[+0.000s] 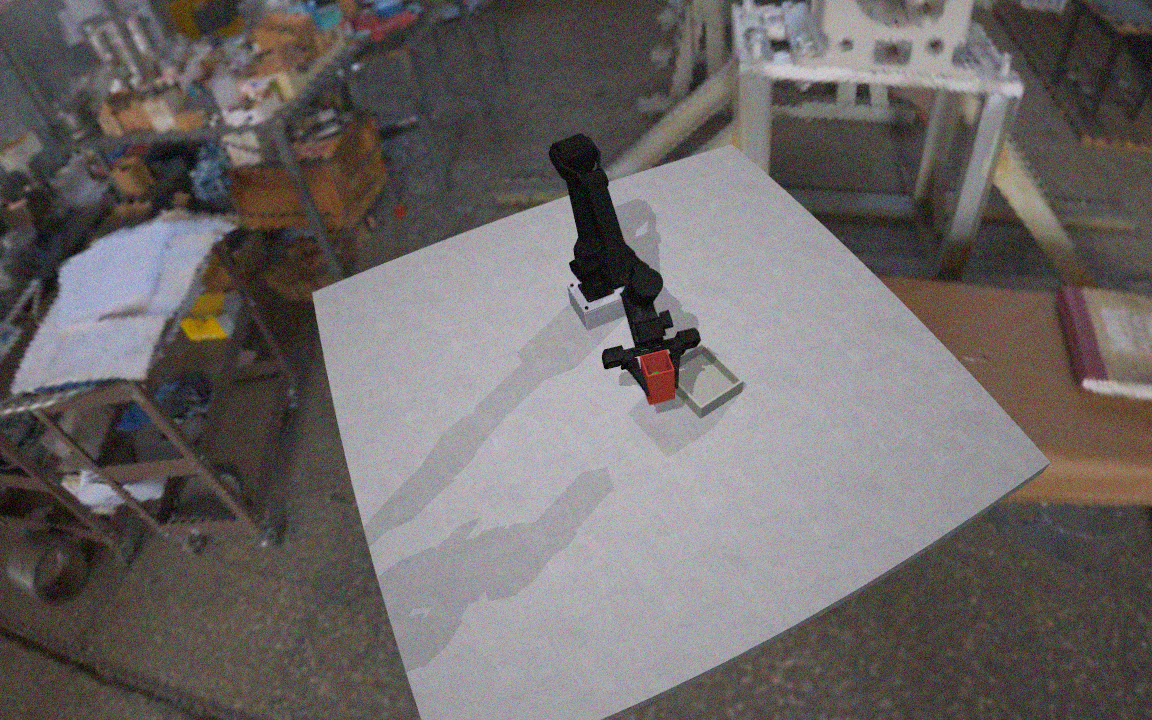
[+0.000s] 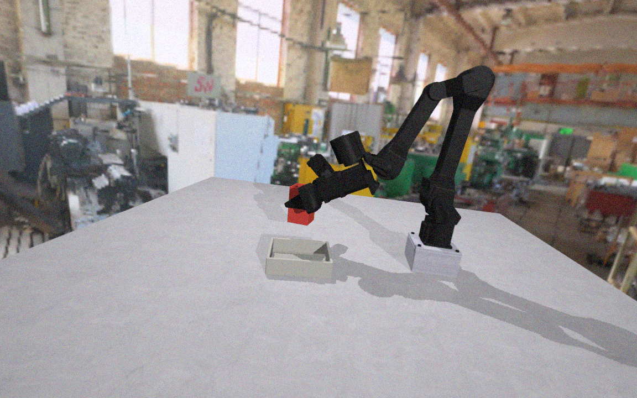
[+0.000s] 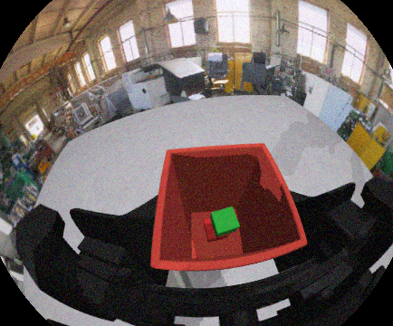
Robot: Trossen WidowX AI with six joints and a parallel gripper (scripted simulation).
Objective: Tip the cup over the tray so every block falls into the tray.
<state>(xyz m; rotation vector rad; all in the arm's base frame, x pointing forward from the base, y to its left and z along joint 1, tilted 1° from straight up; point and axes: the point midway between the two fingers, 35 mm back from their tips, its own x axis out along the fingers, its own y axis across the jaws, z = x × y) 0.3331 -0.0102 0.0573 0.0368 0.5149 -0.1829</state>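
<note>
Now: gripper tip 3 cm past the green block. From my gripper tip the other things lie so: red square cup 3 cm behind, 1 cm to the left, 2 cm below; then red block 3 cm behind, 1 cm to the left, 1 cm below.
</note>
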